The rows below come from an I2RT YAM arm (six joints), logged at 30 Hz.
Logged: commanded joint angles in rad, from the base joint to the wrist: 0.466 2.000 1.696 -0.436 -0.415 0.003; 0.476 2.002 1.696 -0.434 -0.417 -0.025; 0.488 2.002 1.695 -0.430 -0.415 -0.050; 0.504 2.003 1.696 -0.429 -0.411 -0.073; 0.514 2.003 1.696 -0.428 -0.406 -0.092; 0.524 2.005 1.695 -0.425 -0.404 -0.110; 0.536 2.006 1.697 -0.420 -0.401 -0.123; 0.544 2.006 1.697 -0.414 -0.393 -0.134; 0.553 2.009 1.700 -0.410 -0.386 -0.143; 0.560 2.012 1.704 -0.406 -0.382 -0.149; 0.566 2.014 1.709 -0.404 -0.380 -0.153; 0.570 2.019 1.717 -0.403 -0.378 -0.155; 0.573 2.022 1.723 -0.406 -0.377 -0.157; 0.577 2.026 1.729 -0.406 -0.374 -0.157; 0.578 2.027 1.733 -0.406 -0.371 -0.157; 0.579 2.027 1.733 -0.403 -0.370 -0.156; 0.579 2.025 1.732 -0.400 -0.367 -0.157
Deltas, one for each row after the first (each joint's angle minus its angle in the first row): 0.010 0.002 0.000 0.002 -0.002 -0.028; 0.022 0.002 -0.001 0.006 0.000 -0.053; 0.038 0.003 0.000 0.007 0.004 -0.076; 0.048 0.003 0.000 0.008 0.009 -0.095; 0.058 0.005 -0.001 0.011 0.011 -0.113; 0.070 0.006 0.001 0.016 0.014 -0.126; 0.078 0.006 0.001 0.022 0.022 -0.137; 0.087 0.009 0.004 0.026 0.029 -0.146; 0.094 0.012 0.008 0.030 0.033 -0.152; 0.100 0.014 0.013 0.032 0.035 -0.156; 0.104 0.019 0.021 0.033 0.037 -0.158; 0.107 0.022 0.027 0.030 0.038 -0.160; 0.111 0.026 0.033 0.030 0.041 -0.160; 0.112 0.027 0.037 0.030 0.044 -0.160; 0.113 0.027 0.037 0.033 0.045 -0.159; 0.113 0.025 0.036 0.036 0.048 -0.160
